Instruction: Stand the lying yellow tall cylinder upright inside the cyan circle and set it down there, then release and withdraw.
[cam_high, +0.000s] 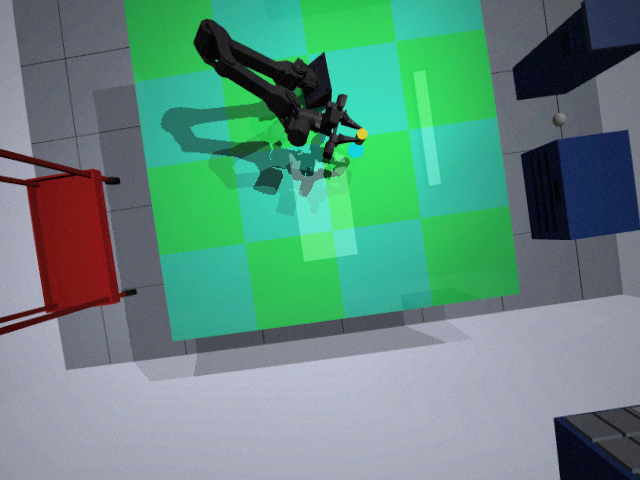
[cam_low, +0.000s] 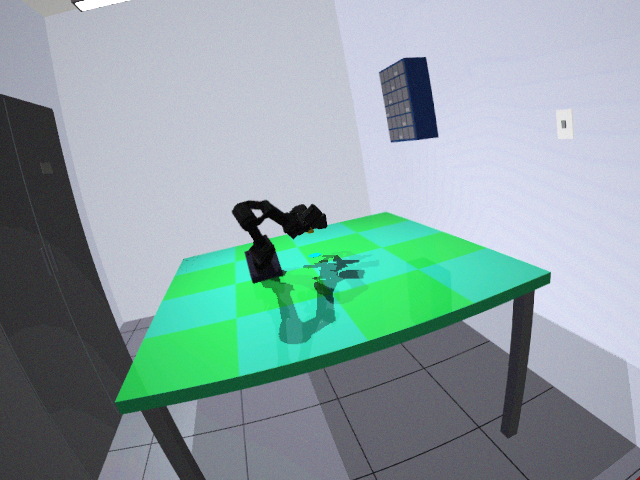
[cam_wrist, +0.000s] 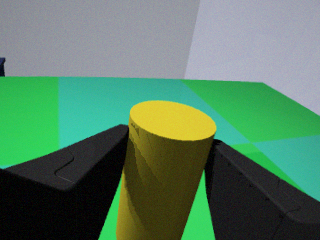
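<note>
Now: gripper tip 160 mm above the cyan circle. The rest, counted from my gripper tip: yellow tall cylinder (20 mm below).
</note>
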